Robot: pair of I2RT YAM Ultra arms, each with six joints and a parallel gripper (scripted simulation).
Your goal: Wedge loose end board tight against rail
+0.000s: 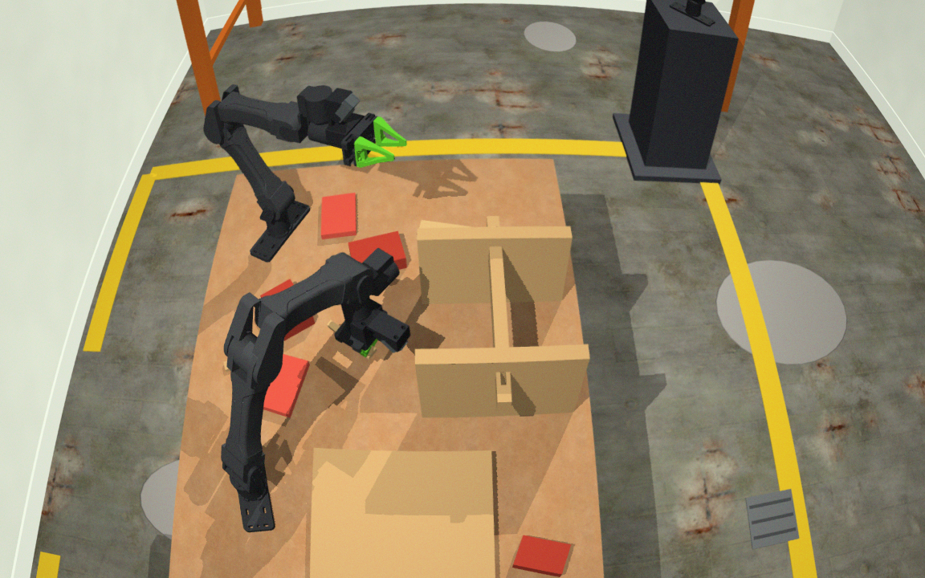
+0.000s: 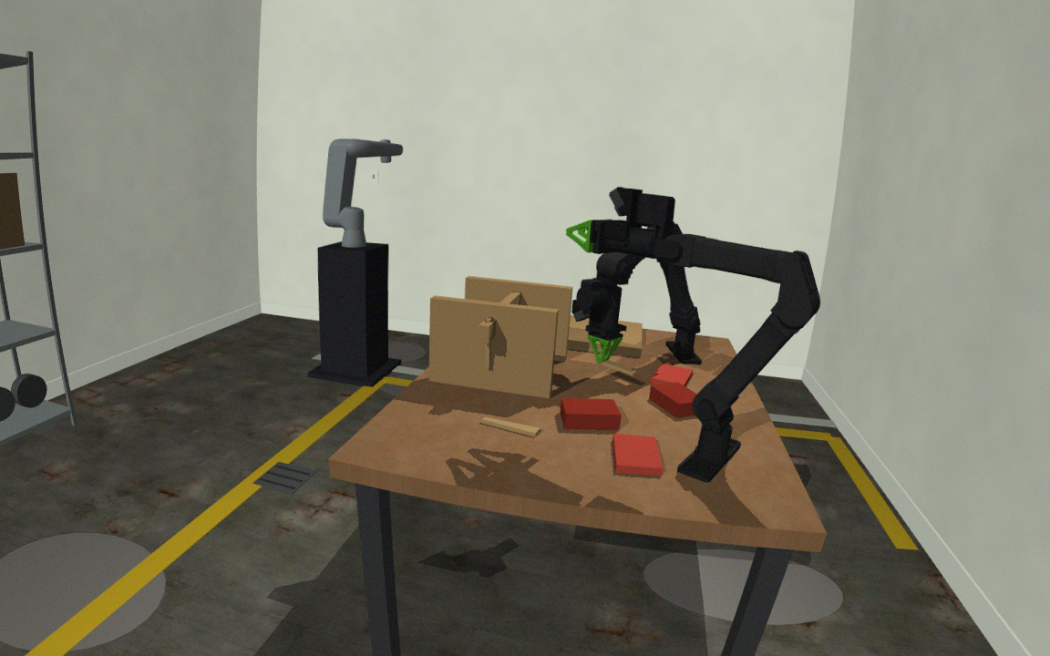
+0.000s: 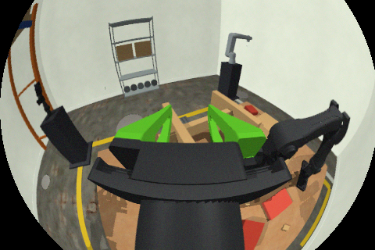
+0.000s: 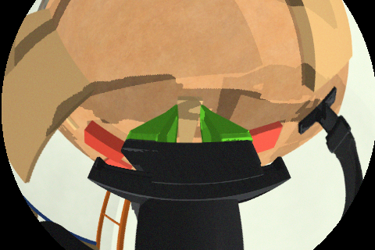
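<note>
My right hand is 270 mm short of the rail, 100 mm below it and 20 mm to the right of it. From my right hand the other things lie so: flat board (380 mm to the right, 60 mm ahead, 40 mm below).
</note>
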